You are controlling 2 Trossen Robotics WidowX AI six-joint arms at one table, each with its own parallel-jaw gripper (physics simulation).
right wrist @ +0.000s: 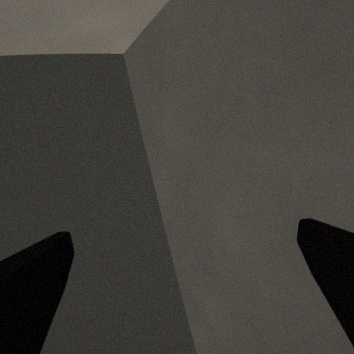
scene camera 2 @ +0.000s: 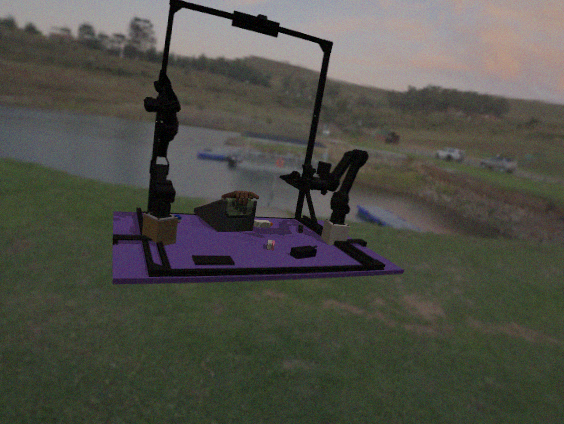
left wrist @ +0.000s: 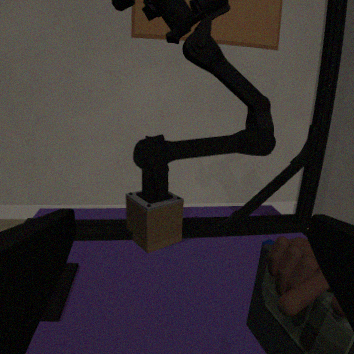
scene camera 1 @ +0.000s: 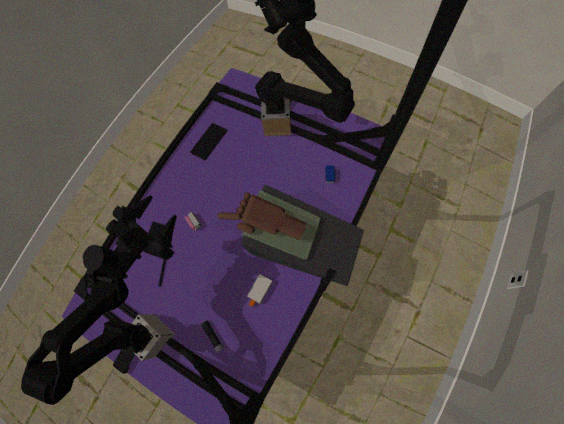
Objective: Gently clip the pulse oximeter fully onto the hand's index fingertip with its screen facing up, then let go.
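Where they show: left gripper, fingertip midpoint: (scene camera 2: pixel 282 178) (left wrist: pixel 194 223) (scene camera 1: pixel 163 205); right gripper, fingertip midpoint: (right wrist: pixel 186 236) (scene camera 2: pixel 164 76); left arm's base at its link origin: (scene camera 2: pixel 337 222) (scene camera 1: pixel 139 337); right arm's base at its link origin: (scene camera 2: pixel 160 215) (left wrist: pixel 153 195) (scene camera 1: pixel 275 106).
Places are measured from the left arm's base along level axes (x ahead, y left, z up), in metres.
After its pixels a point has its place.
Observation:
A brown hand (scene camera 1: pixel 265 215) @(x 0.509, y -0.104, z 0.083 m) (scene camera 2: pixel 241 196) @(x 0.506, y -0.023, z 0.082 m) (left wrist: pixel 295 275) @(x 0.477, y -0.028, z 0.086 m) lies on a green pad on a dark wedge stand (scene camera 1: pixel 340 250) @(x 0.579, y -0.323, z -0.058 m) (scene camera 2: pixel 215 216) @(x 0.605, y -0.084, z -0.042 m), its index finger (scene camera 1: pixel 228 216) sticking out past the pad. A small white-and-pink item (scene camera 1: pixel 193 221) @(x 0.380, y 0.130, z -0.074 m) (scene camera 2: pixel 270 244) @(x 0.390, y 0.163, z -0.078 m) lies on the table near that fingertip. A small blue item (scene camera 1: pixel 330 173) @(x 0.786, y -0.150, z -0.072 m) (left wrist: pixel 268 242) @(x 0.799, y -0.135, z -0.073 m) lies behind the hand. Which one is the pulse oximeter is too small to tell. My left gripper (scene camera 1: pixel 161 207) @(x 0.359, y 0.088, z 0.204 m) (left wrist: pixel 194 223) @(x 0.359, y 0.088, z 0.204 m) is open and empty, above the table, left of the hand in scene camera 1. My right gripper (right wrist: pixel 186 236) @(x 0.902, y 0.201, z 0.543 m) is open and empty, raised high, away from everything.
A white block with an orange end (scene camera 1: pixel 260 289) @(x 0.338, y -0.190, z -0.077 m) and a dark cylinder (scene camera 1: pixel 211 336) @(x 0.128, y -0.156, z -0.079 m) lie on the purple table. A black flat pad (scene camera 1: pixel 209 141) @(x 0.655, y 0.306, z -0.097 m) (scene camera 2: pixel 213 260) @(x 0.658, y 0.324, z -0.097 m) lies by the edge. A black box (scene camera 2: pixel 303 251) @(x 0.263, y 0.241, z -0.074 m) stands near the left arm's side. Black frame bars (scene camera 1: pixel 165 165) @(x 0.482, y 0.400, z -0.098 m) border the table.

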